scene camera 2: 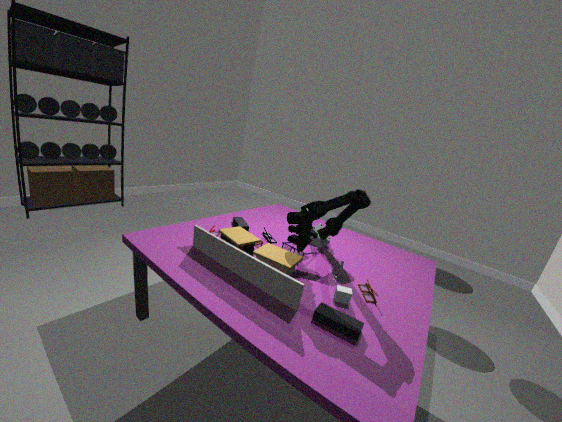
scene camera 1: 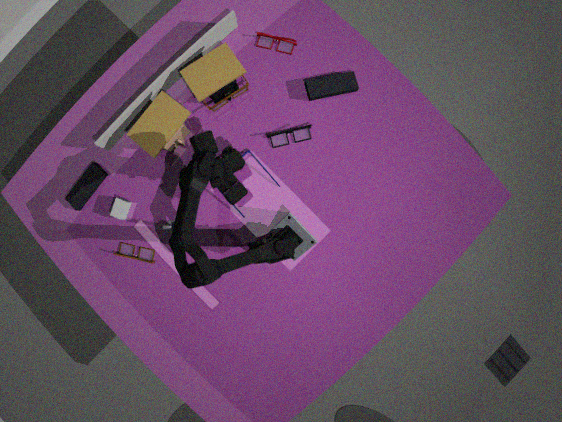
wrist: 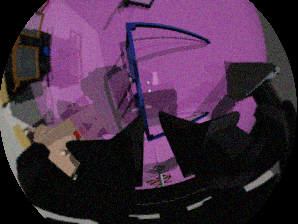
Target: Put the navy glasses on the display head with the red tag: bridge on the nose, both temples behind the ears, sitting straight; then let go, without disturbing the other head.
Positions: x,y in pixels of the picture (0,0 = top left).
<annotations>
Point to a tan display head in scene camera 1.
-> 161,127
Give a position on a tan display head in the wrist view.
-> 55,138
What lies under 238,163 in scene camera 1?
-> My gripper.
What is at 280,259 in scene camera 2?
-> A tan display head.
</annotations>
